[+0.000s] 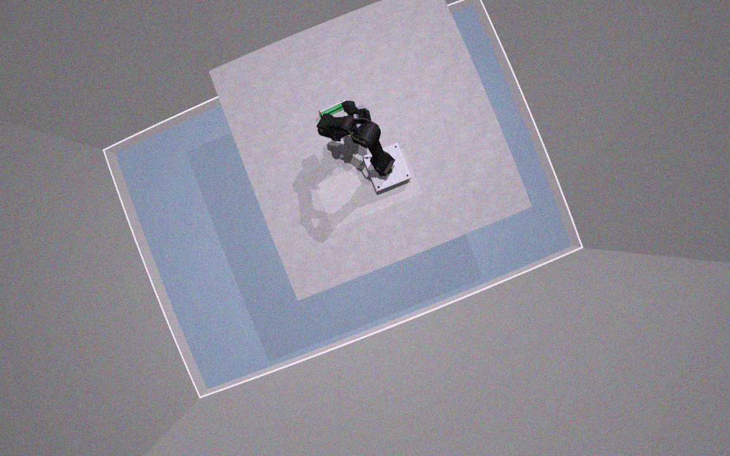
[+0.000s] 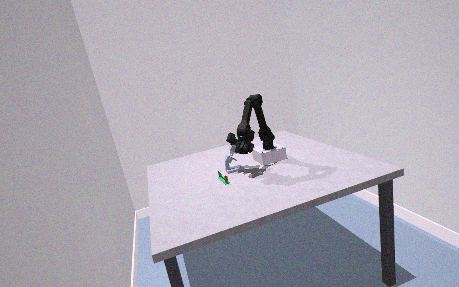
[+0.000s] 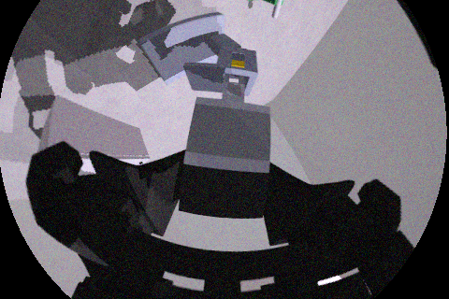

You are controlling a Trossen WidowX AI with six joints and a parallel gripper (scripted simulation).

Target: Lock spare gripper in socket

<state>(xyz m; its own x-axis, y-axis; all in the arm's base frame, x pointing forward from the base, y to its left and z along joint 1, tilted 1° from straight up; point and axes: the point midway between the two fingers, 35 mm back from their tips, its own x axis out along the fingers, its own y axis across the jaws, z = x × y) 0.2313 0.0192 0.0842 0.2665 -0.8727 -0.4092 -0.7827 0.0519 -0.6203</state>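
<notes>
The green cradle is 15 cm ahead of my gripper tip, 13 cm to the left of it and 13 cm below it. Also, from my gripper tip: grey mount: 5 cm ahead, 1 cm to the left, 10 cm below; spare gripper: 1 cm ahead, 1 cm to the left, 1 cm below.
</notes>
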